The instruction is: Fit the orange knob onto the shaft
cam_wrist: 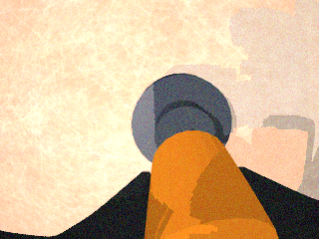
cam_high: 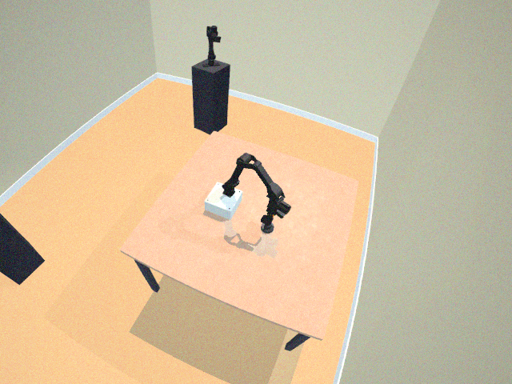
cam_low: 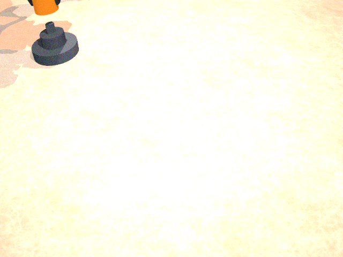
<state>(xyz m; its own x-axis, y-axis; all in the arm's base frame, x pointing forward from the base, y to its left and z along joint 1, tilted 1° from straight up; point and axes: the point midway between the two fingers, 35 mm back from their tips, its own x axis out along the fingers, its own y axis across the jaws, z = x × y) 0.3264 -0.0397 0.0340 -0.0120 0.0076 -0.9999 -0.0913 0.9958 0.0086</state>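
My gripper tip is 60 mm above the round pedestal. The rest, counted from my gripper tip: orange knob: 20 mm above.
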